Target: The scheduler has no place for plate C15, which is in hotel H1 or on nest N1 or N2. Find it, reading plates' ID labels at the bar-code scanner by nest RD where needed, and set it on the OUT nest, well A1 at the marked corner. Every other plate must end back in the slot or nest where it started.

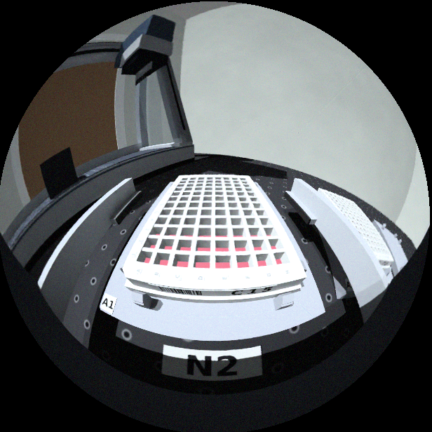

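Note:
A white plate with a grid of square wells lies on the pale base of nest N2. Its front label shows a bar code and reads C15. Red shows in the wells of its nearer rows. The nest's A1 tag is at the front left corner. My gripper is open, with one pale finger on the left of the plate and one on the right, both apart from its sides. A second white plate shows beyond the right finger; its label cannot be read.
A dark blue, grey-fronted block stands on a grey post at the upper left. A small black panel stands at the left beside a long grey rail. The N2 sign is in front of the nest on the dark perforated deck.

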